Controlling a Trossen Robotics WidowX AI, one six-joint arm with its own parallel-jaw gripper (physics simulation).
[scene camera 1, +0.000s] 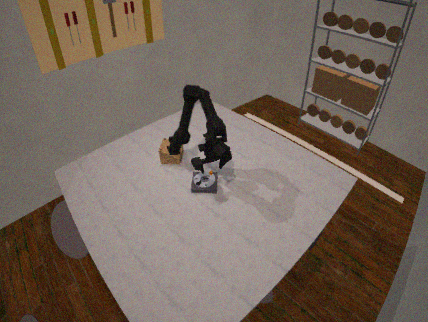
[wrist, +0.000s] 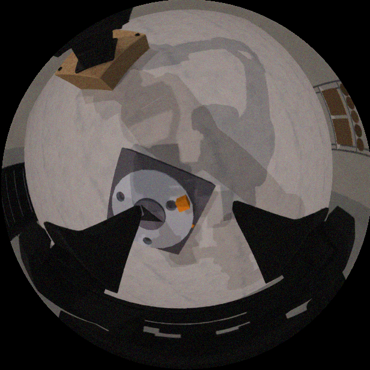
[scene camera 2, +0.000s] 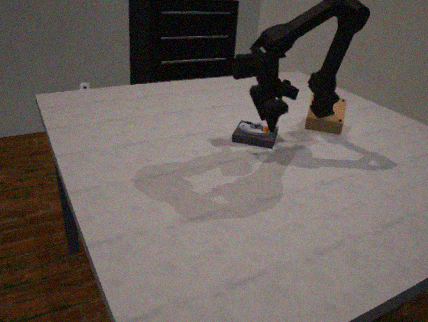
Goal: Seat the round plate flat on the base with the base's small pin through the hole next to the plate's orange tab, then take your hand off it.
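Places are measured from the arm's base along level axes (x ahead, y left, z up), in centimetres.
Pixels of known places: gripper, between the fingertips: (scene camera 1: pixel 211 170) (scene camera 2: pixel 267 126); arm's base, origin of its link: (scene camera 1: pixel 173 150) (scene camera 2: pixel 322 110).
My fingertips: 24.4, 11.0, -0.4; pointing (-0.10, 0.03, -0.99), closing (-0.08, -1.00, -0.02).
For each thing: its top centre in the pictures, then the offset to it from my fingertips, as dx, dy, dz. Level surfaces: height alone.
- round pale plate, centre of its top: (scene camera 2: pixel 257 121) (scene camera 1: pixel 204 176) +1.3, -4.7, -0.4
- dark square base, centre of its top: (scene camera 2: pixel 256 126) (scene camera 1: pixel 204 178) +1.4, -4.7, -1.9
- pale table, height of its surface: dz -5.7
The round pale plate (scene camera 1: pixel 211 181) (scene camera 2: pixel 247 129) (wrist: pixel 150 181) lies on the dark square base (scene camera 1: pixel 204 190) (scene camera 2: pixel 252 139) (wrist: pixel 131 162). Its orange tab (scene camera 1: pixel 211 173) (scene camera 2: pixel 266 129) (wrist: pixel 182 203) stands up near the rim, beside a hole (wrist: pixel 171 205). The hole looks dark, and I cannot tell whether the pin is through it or whether the plate is fully flat. A small orange mark (wrist: pixel 193 226) shows at the plate's rim. My gripper (scene camera 1: pixel 209 167) (scene camera 2: pixel 271 128) (wrist: pixel 187 208) is open and empty, low over the tab side of the base. The left finger hides part of the plate in the wrist view.
A wooden block (scene camera 1: pixel 170 157) (scene camera 2: pixel 325 125) (wrist: pixel 111 70) stands at the arm's foot, behind the base. The arm's shadow lies on the pale table (scene camera 1: pixel 175 240) (scene camera 2: pixel 200 270). A shelf rack (scene camera 1: pixel 308 62) and a dark drawer cabinet (scene camera 2: pixel 145 40) stand beyond the table.
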